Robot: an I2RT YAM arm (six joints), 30 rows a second.
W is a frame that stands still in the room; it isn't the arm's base.
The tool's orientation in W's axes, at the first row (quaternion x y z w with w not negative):
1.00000 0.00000 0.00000 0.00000
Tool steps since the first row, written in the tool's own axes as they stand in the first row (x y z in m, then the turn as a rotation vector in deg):
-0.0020 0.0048 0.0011 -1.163 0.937 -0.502
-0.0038 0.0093 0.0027 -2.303 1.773 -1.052
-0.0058 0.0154 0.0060 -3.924 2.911 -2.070
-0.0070 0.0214 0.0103 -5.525 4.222 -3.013
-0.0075 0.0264 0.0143 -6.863 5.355 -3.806
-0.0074 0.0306 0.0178 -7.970 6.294 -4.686
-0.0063 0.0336 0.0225 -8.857 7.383 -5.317
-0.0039 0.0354 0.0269 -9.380 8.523 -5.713
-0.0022 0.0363 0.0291 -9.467 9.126 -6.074
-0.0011 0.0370 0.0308 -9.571 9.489 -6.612
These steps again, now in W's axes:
-0.0020 -0.0048 -0.0011 -1.163 -0.937 0.502
-0.0038 -0.0093 -0.0027 -2.303 -1.773 1.052
-0.0058 -0.0154 -0.0060 -3.924 -2.911 2.070
-0.0070 -0.0214 -0.0103 -5.525 -4.222 3.013
-0.0075 -0.0264 -0.0143 -6.863 -5.355 3.806
-0.0074 -0.0306 -0.0178 -7.970 -6.294 4.686
-0.0063 -0.0336 -0.0225 -8.857 -7.383 5.317
-0.0039 -0.0354 -0.0269 -9.380 -8.523 5.713
-0.0022 -0.0363 -0.0291 -9.467 -9.126 6.074
-0.0011 -0.0370 -0.0308 -9.571 -9.489 6.612

